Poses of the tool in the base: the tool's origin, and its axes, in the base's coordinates. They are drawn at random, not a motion.
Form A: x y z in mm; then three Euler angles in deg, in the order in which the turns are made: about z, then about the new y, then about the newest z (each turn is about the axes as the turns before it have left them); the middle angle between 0 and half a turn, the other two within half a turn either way.
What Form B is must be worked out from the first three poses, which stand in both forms.
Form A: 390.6 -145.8 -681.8 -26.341 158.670 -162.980
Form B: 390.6 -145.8 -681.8 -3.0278 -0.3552 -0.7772
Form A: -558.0 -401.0 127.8 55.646 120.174 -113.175
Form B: -558.0 -401.0 127.8 -2.1347 -0.3471 -0.3877
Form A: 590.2 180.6 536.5 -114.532 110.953 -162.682
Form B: 590.2 180.6 536.5 -2.4808 -1.1007 -2.7161
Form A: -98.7 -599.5 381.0 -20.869 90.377 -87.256
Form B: -98.7 -599.5 381.0 -1.5774 0.0479 -1.9353
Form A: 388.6 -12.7 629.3 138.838 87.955 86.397
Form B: 388.6 -12.7 629.3 1.5350 0.0628 -2.2915
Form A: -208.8 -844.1 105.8 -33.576 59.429 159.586
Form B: -208.8 -844.1 105.8 0.5334 -0.9389 1.9239
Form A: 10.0 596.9 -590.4 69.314 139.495 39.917
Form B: 10.0 596.9 -590.4 2.6402 0.5215 -2.7650
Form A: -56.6 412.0 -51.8 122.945 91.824 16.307
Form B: -56.6 412.0 -51.8 1.6837 1.2845 -2.4582
